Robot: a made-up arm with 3 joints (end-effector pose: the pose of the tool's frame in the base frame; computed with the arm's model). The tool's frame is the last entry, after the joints.
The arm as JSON. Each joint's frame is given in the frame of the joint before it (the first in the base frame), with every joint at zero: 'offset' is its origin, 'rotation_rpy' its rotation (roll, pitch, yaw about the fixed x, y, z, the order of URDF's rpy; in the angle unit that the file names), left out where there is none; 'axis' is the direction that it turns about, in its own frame. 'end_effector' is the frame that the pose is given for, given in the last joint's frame.
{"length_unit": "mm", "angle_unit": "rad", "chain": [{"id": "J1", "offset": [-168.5, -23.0, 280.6], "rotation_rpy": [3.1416, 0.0, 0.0], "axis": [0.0, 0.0, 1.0]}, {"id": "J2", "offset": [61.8, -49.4, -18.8], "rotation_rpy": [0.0, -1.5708, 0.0], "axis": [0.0, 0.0, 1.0]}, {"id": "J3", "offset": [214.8, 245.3, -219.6], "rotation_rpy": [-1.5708, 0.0, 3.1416], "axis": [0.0, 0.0, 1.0]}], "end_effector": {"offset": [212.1, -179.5, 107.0], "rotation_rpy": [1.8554, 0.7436, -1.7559]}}
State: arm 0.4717 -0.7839 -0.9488
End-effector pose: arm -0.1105 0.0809 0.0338 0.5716 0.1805 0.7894 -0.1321
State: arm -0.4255 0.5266 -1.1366
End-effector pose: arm -0.0674 -0.2134 0.1196 0.6256 -0.4699 0.4999 -0.3714
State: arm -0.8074 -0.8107 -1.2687
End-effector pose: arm -0.2869 0.1256 -0.0234 0.6366 -0.2054 0.7115 0.2153
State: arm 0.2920 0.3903 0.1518
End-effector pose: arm -0.0584 -0.1293 0.3724 0.0494 0.2321 -0.9206 0.3102
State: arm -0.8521 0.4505 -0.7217
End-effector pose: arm -0.0506 -0.1175 0.2028 0.5315 -0.6265 0.5112 -0.2524
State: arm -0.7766 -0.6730 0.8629
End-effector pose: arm 0.1311 0.1370 0.2597 0.2174 0.7311 -0.6072 -0.2223
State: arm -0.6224 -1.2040 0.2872
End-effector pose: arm -0.0093 0.0456 0.1845 0.0692 -0.5375 0.6944 0.4734
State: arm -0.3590 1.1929 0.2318
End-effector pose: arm -0.0331 0.0587 0.4401 0.0651 0.4357 -0.6266 0.6429
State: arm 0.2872 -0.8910 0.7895
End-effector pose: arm 0.1003 -0.1918 0.2308 0.0147 -0.3210 0.8715 0.3705
